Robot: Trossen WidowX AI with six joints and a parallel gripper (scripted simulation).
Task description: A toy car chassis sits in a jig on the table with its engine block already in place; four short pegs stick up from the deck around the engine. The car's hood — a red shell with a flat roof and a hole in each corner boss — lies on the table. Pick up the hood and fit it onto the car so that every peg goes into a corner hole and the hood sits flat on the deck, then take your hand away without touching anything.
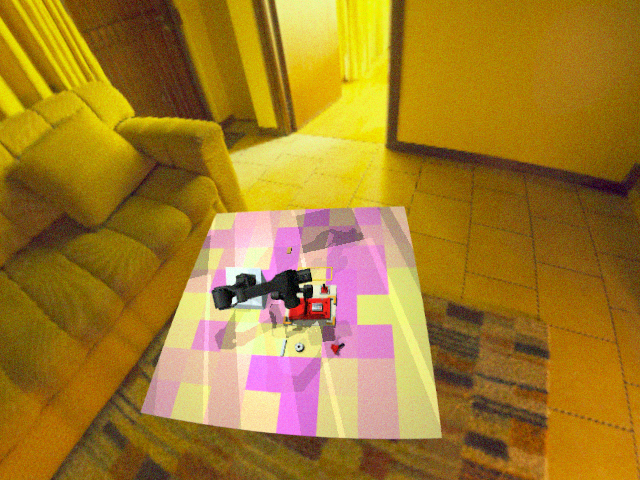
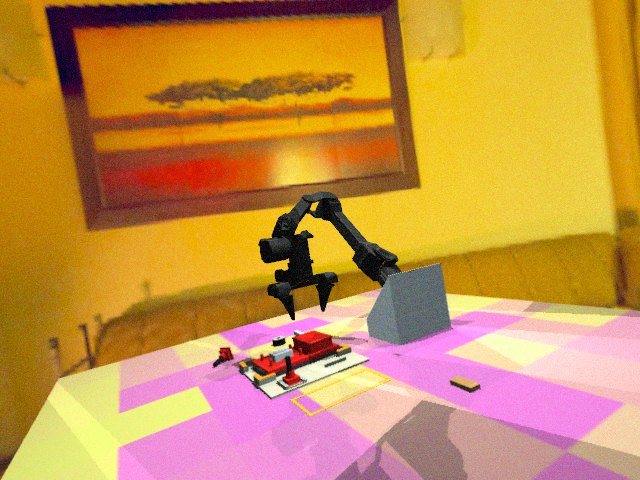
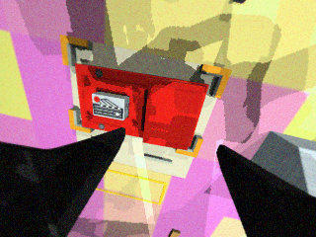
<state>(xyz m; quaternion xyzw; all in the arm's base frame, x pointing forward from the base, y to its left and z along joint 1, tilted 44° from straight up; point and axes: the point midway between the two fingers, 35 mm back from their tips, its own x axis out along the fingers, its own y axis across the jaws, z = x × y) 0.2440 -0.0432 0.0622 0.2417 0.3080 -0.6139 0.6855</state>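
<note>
The red hood lies 6 cm below my gripper tip. Round my gripper tip: jig 6 cm ahead, 3 cm to the left, 9 cm below; orange block 13 cm behind, 38 cm to the left, 10 cm below; grey rod 4 cm behind, 20 cm to the right, 10 cm below.
</note>
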